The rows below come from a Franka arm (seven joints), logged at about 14 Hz.
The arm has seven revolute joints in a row. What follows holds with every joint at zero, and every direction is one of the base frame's.
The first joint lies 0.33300 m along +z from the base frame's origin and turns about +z.
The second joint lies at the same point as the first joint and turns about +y.
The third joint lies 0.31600 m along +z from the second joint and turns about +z.
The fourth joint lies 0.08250 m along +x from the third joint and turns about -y.
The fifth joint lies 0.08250 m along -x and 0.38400 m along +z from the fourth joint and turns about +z.
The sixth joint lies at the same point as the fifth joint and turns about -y.
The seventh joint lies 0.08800 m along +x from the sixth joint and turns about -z.
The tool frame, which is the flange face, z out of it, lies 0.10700 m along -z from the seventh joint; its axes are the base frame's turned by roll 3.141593, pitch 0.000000 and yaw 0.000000 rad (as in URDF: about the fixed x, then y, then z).
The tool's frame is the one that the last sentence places.
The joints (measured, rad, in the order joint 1, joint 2, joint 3, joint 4, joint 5, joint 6, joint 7), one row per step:
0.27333 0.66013 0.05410 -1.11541 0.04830 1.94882 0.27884
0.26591 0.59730 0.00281 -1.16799 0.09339 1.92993 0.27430
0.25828 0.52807 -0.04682 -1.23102 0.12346 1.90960 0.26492
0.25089 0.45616 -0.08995 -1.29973 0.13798 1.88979 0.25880
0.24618 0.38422 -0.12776 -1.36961 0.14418 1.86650 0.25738
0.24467 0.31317 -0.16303 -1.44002 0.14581 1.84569 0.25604
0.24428 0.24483 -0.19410 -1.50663 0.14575 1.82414 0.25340
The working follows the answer.
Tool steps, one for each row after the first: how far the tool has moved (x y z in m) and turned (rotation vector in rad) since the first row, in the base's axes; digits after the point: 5 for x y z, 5 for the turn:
-0.00461 -0.03182 0.01864 0.00899 0.01216 -0.05084
-0.01303 -0.06579 0.03643 0.00908 0.02503 -0.09578
-0.02521 -0.09858 0.05261 0.00401 0.03865 -0.13823
-0.04086 -0.12794 0.06668 -0.00114 0.05749 -0.17817
-0.05862 -0.15436 0.07872 -0.00409 0.07603 -0.21337
-0.07760 -0.17759 0.08918 -0.00292 0.09544 -0.24208

Tool pose at each row, in the base's axes (x y z in m, rotation vector in rad; rounded; the steps above come from the unrounded poses):
0.71943 0.23477 0.44516 -3.00700 -0.03071 -0.21541
0.71482 0.20296 0.46379 -3.00230 0.04778 -0.20172
0.70639 0.16899 0.48159 -3.00450 0.11656 -0.18669
0.69422 0.13619 0.49776 -3.01040 0.18146 -0.17036
0.67857 0.10683 0.51184 -3.01536 0.24329 -0.14576
0.66081 0.08041 0.52388 -3.01707 0.29815 -0.12096
0.64182 0.05718 0.53434 -3.01415 0.34337 -0.09411

